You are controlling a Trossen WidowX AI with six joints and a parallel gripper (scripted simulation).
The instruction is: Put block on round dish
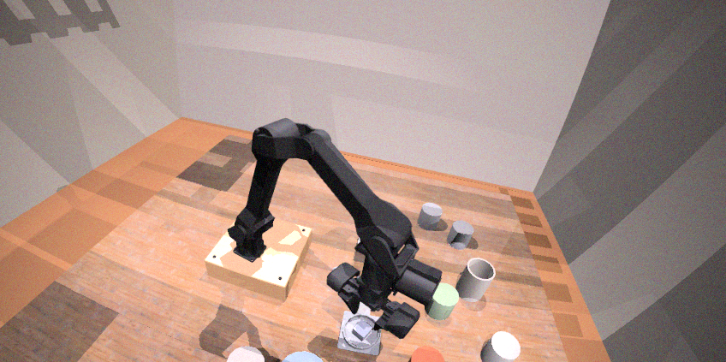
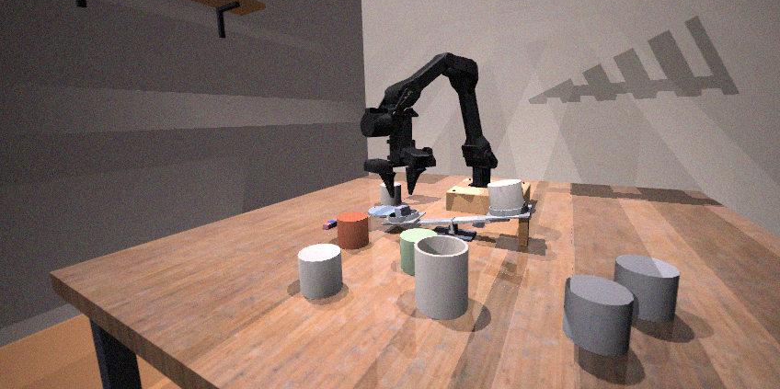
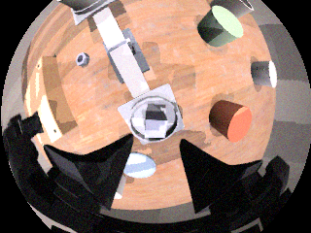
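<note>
The pale blue round dish is 130 mm to the right of my gripper tip, 80 mm below it and 70 mm behind it. Also, from my gripper tip: small balance: 130 mm to the left, 50 mm below, 30 mm behind; then small nut: 150 mm to the left, 130 mm behind, 80 mm below; then orange cylinder: 150 mm ahead, 50 mm below, 40 mm to the right.
</note>
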